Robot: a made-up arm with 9 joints.
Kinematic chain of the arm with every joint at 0, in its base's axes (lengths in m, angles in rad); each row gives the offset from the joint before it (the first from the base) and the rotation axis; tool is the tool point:
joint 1: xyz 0 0 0.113 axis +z
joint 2: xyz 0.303 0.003 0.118 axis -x
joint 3: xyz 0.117 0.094 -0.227 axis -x
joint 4: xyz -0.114 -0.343 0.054 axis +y
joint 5: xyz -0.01 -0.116 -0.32 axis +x
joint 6: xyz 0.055 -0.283 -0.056 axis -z
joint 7: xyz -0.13 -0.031 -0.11 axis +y
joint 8: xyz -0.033 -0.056 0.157 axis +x
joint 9: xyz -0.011 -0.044 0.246 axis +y
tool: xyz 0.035 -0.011 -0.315
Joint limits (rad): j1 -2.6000..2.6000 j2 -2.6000..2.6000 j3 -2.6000..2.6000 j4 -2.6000..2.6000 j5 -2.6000..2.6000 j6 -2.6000..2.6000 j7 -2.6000..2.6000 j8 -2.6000..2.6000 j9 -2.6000..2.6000
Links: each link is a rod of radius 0.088 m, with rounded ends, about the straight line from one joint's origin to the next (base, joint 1, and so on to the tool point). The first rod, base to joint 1, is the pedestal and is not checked.
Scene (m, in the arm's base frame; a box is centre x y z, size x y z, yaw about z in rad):
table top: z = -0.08
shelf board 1: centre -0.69 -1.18 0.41 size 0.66 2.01 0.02 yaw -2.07
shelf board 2: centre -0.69 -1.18 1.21 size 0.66 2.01 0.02 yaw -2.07
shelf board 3: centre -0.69 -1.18 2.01 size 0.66 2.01 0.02 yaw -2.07
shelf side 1: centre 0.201 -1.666 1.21 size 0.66 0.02 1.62 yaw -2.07
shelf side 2: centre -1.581 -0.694 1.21 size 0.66 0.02 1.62 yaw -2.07
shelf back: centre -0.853 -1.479 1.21 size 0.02 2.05 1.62 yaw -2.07
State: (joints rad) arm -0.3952 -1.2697 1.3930 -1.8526 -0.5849 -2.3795 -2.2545 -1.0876 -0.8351
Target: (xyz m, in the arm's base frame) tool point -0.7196 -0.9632 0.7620
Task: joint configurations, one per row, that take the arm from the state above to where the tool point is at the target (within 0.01 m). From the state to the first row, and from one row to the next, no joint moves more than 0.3 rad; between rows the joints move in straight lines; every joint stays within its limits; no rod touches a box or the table.
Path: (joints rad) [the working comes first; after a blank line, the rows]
Joints at the target: -1.1583 -1.5299 1.4874 -1.9117 -0.2293 -2.1972 -2.5173 -0.9022 -1.3759
Straight joint move there: clear.

1: -0.6496 -1.3564 1.4245 -1.8723 -0.4664 -2.3187 -2.3421 -1.0258 -1.0154
2: -0.9040 -1.4432 1.4559 -1.8920 -0.3479 -2.2580 -2.4297 -0.9640 -1.1956
3: -1.1583 -1.5299 1.4874 -1.9117 -0.2293 -2.1972 -2.5173 -0.9022 -1.3759

